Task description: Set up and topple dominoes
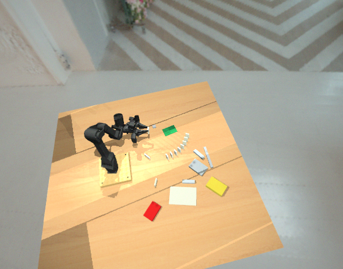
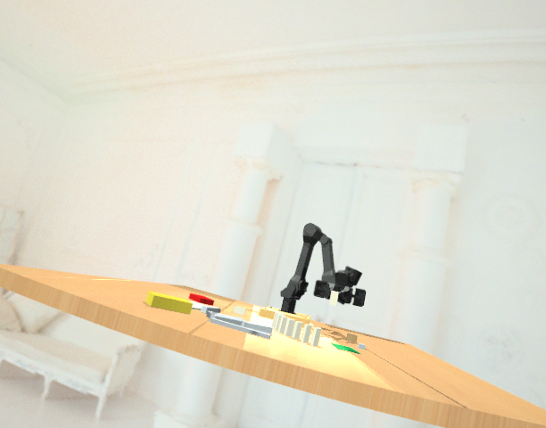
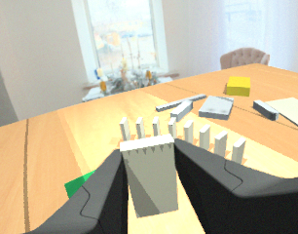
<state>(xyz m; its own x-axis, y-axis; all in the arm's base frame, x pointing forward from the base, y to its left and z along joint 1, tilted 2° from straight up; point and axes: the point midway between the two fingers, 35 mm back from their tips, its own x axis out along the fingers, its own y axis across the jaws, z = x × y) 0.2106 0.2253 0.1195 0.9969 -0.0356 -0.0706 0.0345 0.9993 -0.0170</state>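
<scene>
Right now my gripper tip is 13 cm short of the green tile, 9 cm to the right of it and 15 cm above it. From my gripper tip the other things lie so: grey cube: 1 cm ahead, 12 cm to the left, 15 cm below; then tan block: 14 cm behind, 8 cm to the left, 14 cm below; then grey plate: 31 cm ahead, 22 cm to the right, 15 cm below.
</scene>
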